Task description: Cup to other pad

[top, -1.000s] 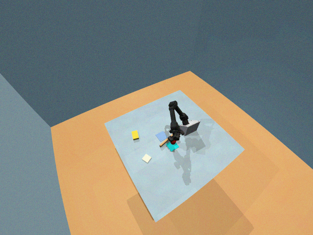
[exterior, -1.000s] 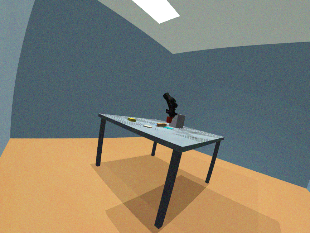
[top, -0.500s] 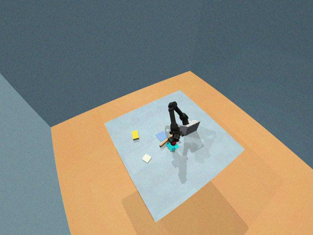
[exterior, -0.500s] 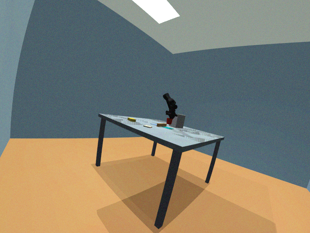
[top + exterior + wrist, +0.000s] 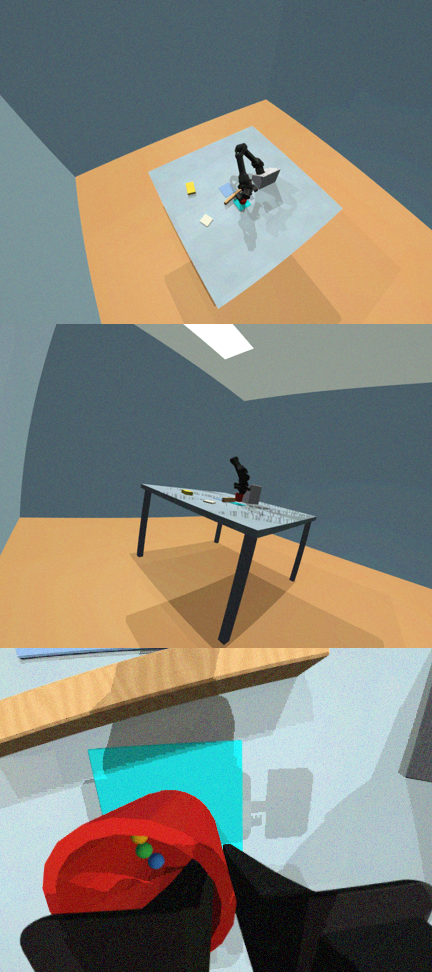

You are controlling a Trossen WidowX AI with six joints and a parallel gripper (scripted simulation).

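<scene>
Right now my gripper tip is 3 cm short of the cup. Round my gripper tip: pale blue pad 9 cm ahead, 17 cm to the right, 7 cm below; then wooden bar 6 cm ahead, 8 cm to the right, 5 cm below; then cyan pad 3 cm ahead, 7 cm below.
</scene>
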